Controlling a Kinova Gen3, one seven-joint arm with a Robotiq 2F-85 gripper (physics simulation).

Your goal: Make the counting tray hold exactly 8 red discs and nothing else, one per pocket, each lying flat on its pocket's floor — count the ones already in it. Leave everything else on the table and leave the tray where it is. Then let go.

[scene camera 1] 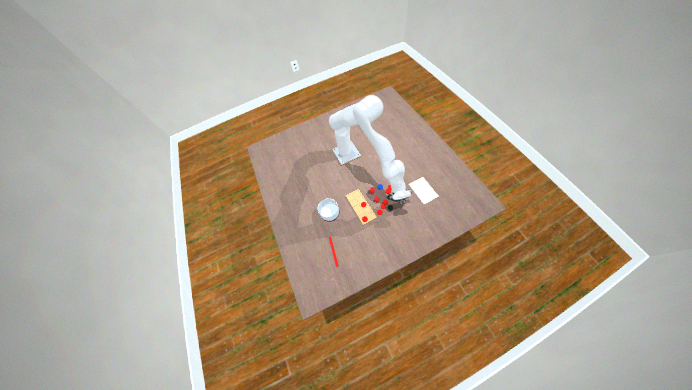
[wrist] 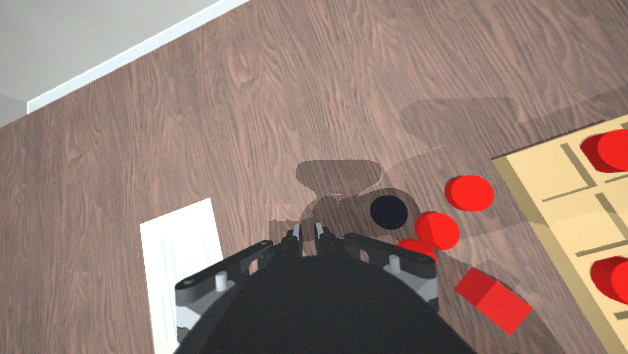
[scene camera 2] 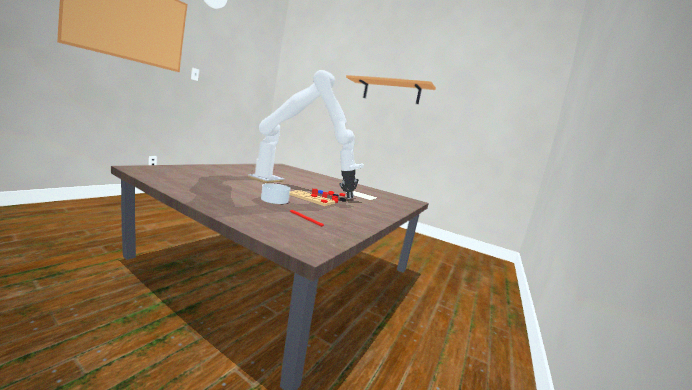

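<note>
The pale wooden counting tray (scene camera 1: 353, 195) (wrist: 560, 220) holds two red discs, a front one (scene camera 1: 365, 219) and a middle one (scene camera 1: 363, 204); both also show in the wrist view. Between tray and gripper, several red discs lie on the table, among them one (wrist: 470, 193) near the tray and another (wrist: 438, 231); a third disc (wrist: 416, 249) is partly hidden by the finger linkage. A black disc (scene camera 1: 390, 207) (wrist: 389, 212) lies beside them. My gripper (scene camera 2: 350, 196) (wrist: 308, 233) is low over the table, fingers nearly together; wood shows through the narrow gap and no disc is visible there.
A red block (wrist: 505, 307) lies near the discs, and a blue piece (scene camera 1: 380, 187) is farther back. A white sheet (scene camera 1: 424, 190) (wrist: 170, 250) lies beside the gripper. A white bowl (scene camera 1: 328, 210) (scene camera 2: 275, 194) stands across the tray. A red rod (scene camera 1: 333, 251) (scene camera 2: 307, 218) lies nearer the front.
</note>
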